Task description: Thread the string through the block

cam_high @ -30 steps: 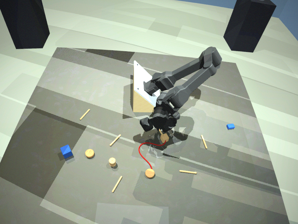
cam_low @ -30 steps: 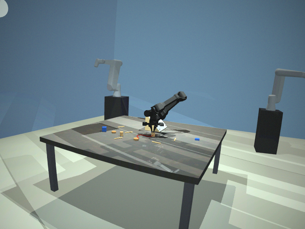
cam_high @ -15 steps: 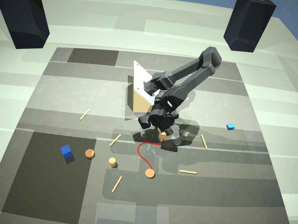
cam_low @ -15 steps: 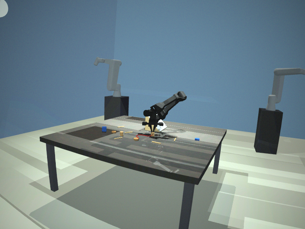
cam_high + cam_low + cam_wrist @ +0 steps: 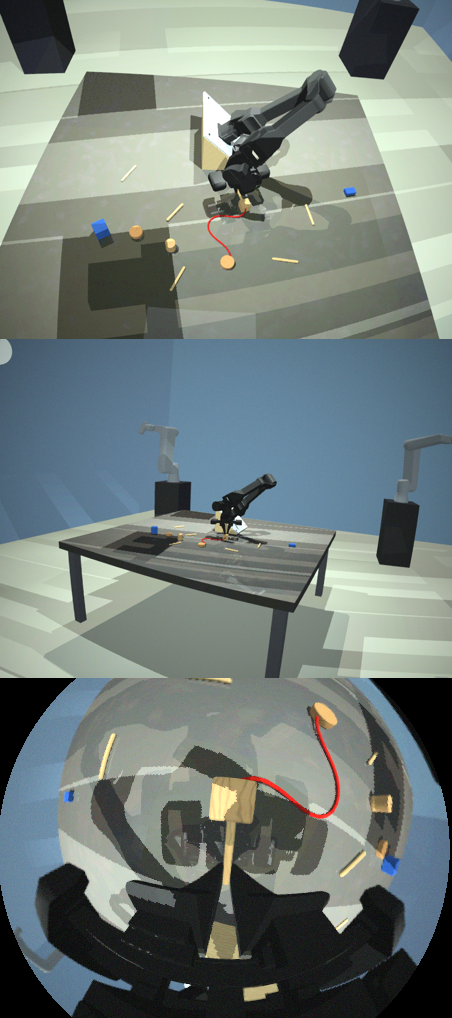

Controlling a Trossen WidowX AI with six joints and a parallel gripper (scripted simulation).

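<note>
My gripper tip is 6 cm short of the wooden block, 2 cm to the right of it and 1 cm below it. Also, from my gripper tip: wooden stick (25 cm ahead, 13 cm to the left); blue cube (14 cm ahead, 42 cm to the right, 1 cm above); short wooden cylinder (19 cm ahead, 21 cm to the right, 1 cm above).
</note>
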